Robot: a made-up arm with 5 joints.
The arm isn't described. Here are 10 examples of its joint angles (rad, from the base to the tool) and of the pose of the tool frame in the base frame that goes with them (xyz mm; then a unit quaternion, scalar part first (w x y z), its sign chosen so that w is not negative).
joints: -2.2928 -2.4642 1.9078 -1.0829 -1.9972
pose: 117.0 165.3 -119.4 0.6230 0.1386 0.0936 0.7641
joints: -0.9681 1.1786 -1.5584 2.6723 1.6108
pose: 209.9 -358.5 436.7 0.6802 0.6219 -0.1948 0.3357
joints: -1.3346 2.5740 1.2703 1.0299 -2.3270
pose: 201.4 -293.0 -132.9 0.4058 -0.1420 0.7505 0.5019
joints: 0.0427 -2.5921 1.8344 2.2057 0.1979
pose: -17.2 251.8 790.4 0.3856 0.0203 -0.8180 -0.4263
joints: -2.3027 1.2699 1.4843 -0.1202 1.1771
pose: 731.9 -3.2 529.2 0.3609 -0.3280 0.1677 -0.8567
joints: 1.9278 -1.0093 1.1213 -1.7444 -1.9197
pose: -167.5 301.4 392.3 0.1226 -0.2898 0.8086 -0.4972
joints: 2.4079 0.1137 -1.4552 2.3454 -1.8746
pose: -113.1 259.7 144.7 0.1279 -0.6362 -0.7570 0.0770
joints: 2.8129 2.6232 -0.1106 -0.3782 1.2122
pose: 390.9 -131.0 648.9 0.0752 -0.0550 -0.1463 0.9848
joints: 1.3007 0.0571 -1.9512 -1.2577 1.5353
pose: 456.7 474.0 -310.6 0.1030 0.7446 0.2730 0.6004
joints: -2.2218 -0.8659 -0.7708 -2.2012 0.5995
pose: 97.3 -606.2 556.8 0.7540 0.5013 0.4228 -0.0375
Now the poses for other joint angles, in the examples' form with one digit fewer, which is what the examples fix.
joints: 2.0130 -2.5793 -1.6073 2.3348 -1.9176
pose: 320 19 58 0.909 0.344 -0.235 0.011
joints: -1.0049 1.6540 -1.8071 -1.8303 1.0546
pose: 209 254 201 0.108 -0.856 0.422 -0.277
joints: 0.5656 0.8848 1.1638 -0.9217 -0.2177
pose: 446 595 504 0.094 -0.253 -0.957 -0.111
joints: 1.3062 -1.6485 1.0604 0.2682 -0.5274
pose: -86 600 681 0.370 0.135 -0.897 -0.203
